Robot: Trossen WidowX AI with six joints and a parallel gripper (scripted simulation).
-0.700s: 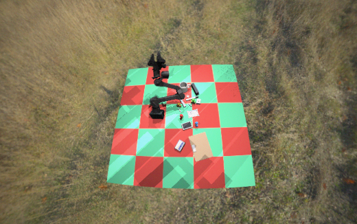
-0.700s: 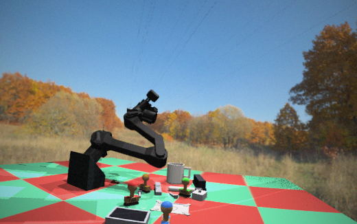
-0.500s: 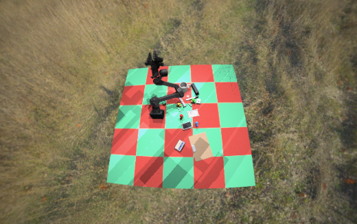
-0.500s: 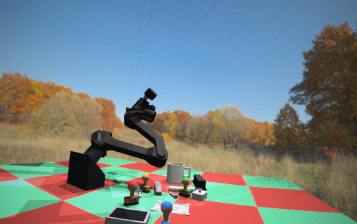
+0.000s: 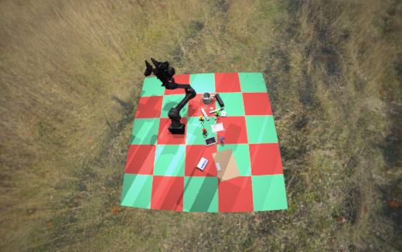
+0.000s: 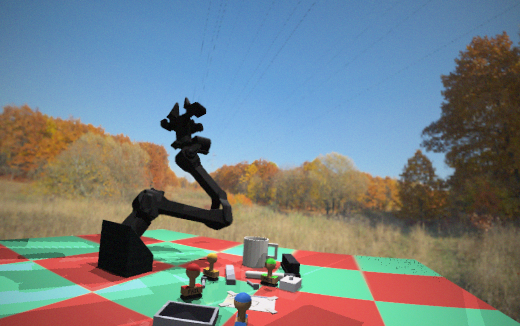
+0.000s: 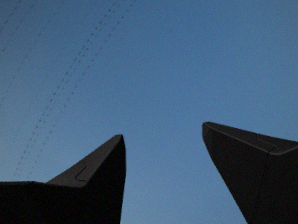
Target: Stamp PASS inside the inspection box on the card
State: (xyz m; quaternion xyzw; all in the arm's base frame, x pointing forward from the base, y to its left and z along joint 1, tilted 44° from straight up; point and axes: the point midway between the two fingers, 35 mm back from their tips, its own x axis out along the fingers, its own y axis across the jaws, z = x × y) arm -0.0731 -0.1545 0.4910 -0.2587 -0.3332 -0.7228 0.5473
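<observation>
Now: gripper tip 44 cm short of the green-knobbed stamp, 6 cm to the left of it and 56 cm above it. The rest, counted from my gripper tip: yellow-knobbed stamp: 30 cm ahead, 12 cm to the right, 56 cm below; red-knobbed stamp: 34 cm ahead, 23 cm to the right, 56 cm below; white cup: 35 cm ahead, 9 cm to the left, 54 cm below.
</observation>
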